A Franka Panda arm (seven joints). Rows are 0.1 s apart.
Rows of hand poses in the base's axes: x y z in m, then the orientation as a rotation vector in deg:
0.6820 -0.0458 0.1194 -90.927 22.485 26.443
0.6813 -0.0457 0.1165 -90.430 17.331 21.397
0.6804 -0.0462 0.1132 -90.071 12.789 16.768
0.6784 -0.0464 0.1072 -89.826 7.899 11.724
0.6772 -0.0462 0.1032 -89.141 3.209 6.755
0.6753 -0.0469 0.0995 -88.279 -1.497 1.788
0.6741 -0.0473 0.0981 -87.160 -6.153 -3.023
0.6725 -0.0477 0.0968 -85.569 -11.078 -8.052
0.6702 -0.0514 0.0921 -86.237 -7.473 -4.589
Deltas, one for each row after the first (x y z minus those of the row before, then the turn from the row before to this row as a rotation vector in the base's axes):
-0.0007 0.0001 -0.0029 1.526 -6.362 -0.138
-0.0009 -0.0005 -0.0033 1.096 -5.764 -0.178
-0.0020 -0.0002 -0.0060 0.856 -6.281 -0.174
-0.0012 0.0002 -0.0040 1.082 -6.113 -0.273
-0.0019 -0.0007 -0.0037 1.075 -6.147 -0.257
-0.0012 -0.0004 -0.0014 1.147 -6.044 -0.184
-0.0016 -0.0004 -0.0013 1.424 -6.393 -0.140
-0.0023 -0.0037 -0.0047 -0.516 4.547 0.015

